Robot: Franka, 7 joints.
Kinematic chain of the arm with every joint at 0, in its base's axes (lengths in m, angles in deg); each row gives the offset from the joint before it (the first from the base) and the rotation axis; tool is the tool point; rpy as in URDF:
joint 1: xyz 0 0 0.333 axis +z
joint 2: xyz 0 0 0 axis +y
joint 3: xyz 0 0 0.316 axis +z
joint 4: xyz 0.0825 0 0 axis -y
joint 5: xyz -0.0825 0 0.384 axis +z
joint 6: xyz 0 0 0 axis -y
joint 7: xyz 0.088 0 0 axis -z
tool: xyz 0 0 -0.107 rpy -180 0 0
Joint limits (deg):
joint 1: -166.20..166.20
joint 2: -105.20..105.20
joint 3: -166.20..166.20
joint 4: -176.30..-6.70
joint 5: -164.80..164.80
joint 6: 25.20..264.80
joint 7: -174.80..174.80
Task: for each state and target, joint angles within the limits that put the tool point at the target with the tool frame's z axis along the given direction. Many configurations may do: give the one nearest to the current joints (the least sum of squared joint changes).
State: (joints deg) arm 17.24 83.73 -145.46 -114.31 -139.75 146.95 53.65
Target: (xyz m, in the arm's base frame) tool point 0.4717 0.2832 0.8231 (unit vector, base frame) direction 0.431 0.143 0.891
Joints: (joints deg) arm 61.65 89.22 -155.47 -74.48 -133.30 173.32 53.65
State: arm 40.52 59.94 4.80 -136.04 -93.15 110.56 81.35
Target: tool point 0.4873 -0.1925 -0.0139 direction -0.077 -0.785 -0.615
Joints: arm -5.09 53.24 -14.09 -112.15 -81.63 139.24 81.35
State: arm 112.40 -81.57 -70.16 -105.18 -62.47 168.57 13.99
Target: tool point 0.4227 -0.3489 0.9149 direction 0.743 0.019 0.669
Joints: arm 103.31 -65.57 -52.38 -65.05 -59.38 179.23 13.99
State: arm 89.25 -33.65 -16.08 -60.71 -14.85 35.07 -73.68
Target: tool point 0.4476 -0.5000 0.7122 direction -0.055 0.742 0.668
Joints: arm 124.98 -76.35 -15.96 -13.35 -8.65 75.54 -73.68
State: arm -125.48 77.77 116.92 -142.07 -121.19 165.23 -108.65
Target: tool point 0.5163 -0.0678 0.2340 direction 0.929 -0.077 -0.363
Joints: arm -93.01 84.26 79.07 -132.45 -164.64 137.00 -108.65
